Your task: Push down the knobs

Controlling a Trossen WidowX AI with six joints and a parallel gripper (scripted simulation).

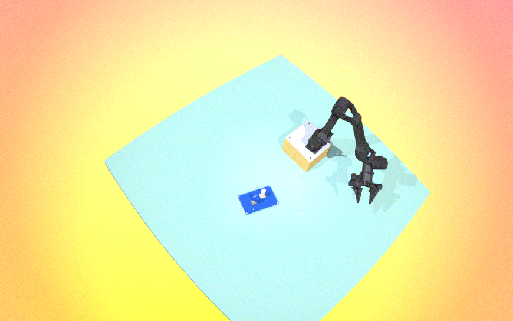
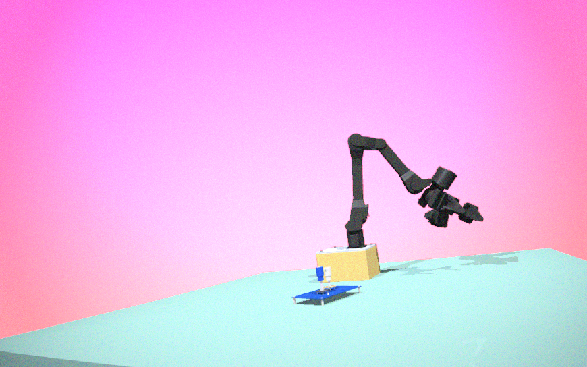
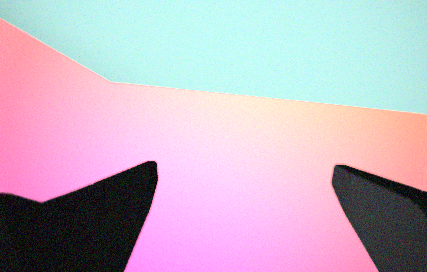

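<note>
The white knob is 40 cm to the right of my gripper tip, 22 cm ahead of it and 10 cm below it. Also, from my gripper tip: blue knob 41 cm to the right, 27 cm ahead, 9 cm below.
</note>
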